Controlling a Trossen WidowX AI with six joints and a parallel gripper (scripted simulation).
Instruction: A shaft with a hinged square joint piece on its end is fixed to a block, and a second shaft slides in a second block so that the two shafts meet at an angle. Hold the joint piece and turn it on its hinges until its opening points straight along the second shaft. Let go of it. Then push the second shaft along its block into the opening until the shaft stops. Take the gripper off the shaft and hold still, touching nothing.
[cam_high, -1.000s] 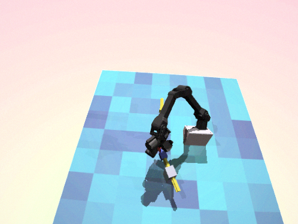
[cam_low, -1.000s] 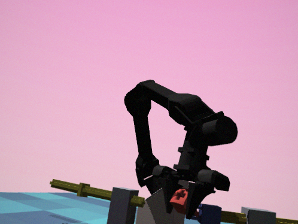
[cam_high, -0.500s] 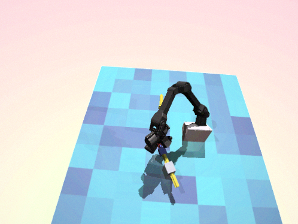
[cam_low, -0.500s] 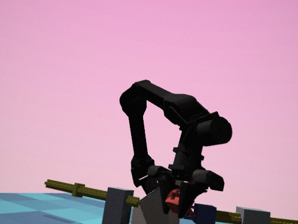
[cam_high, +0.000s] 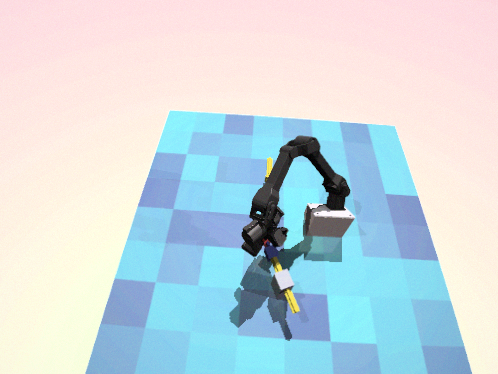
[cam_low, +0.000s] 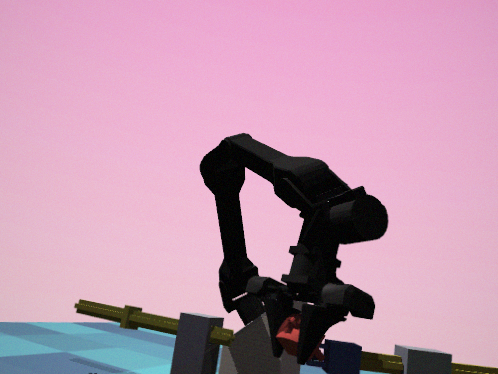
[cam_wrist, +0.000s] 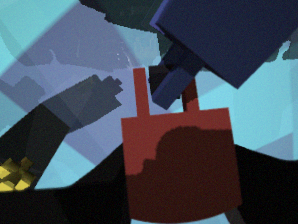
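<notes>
The red joint piece lies 3 cm above my gripper tip, 2 cm behind it and 1 cm to the left of it.
</notes>
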